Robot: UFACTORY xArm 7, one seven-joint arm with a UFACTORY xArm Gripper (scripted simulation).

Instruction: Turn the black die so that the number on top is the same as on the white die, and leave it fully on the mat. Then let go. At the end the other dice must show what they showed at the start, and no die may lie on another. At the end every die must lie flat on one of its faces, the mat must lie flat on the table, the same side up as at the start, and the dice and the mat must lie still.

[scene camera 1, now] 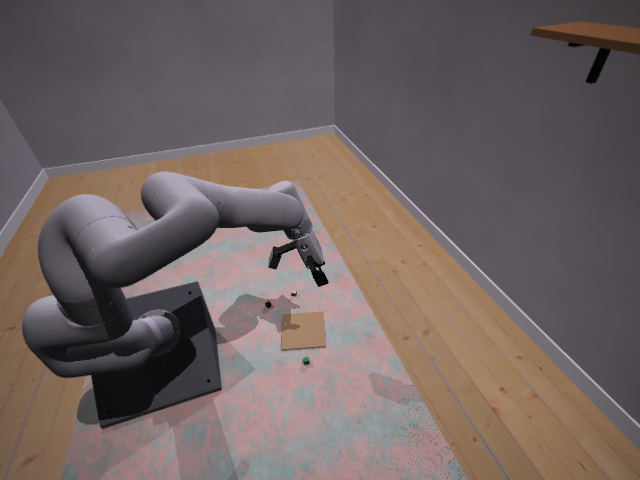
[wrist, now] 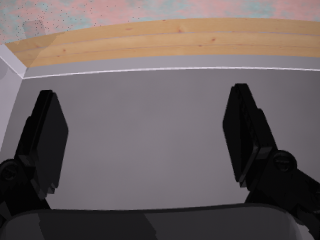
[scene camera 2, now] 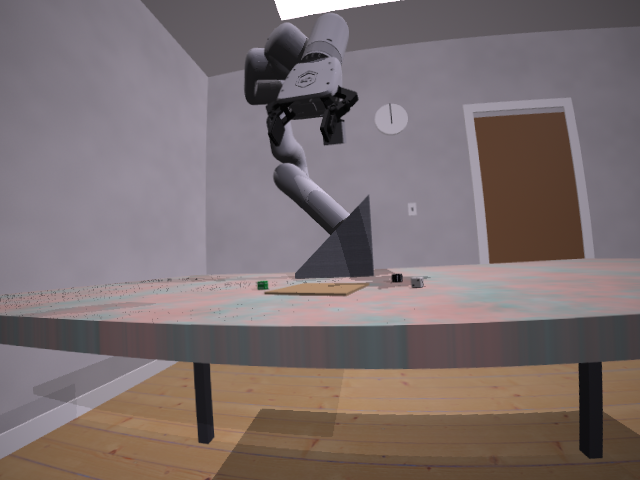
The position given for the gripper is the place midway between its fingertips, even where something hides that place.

In view: the gripper (scene camera 2: 298,138) and a tan mat (scene camera 1: 299,330).
The tan mat is seen too in scene camera 2 (scene camera 2: 313,289). The gripper also shows in scene camera 1 (scene camera 1: 321,274) and in the wrist view (wrist: 143,106). The wrist view does not show the tan mat: it is out of frame.
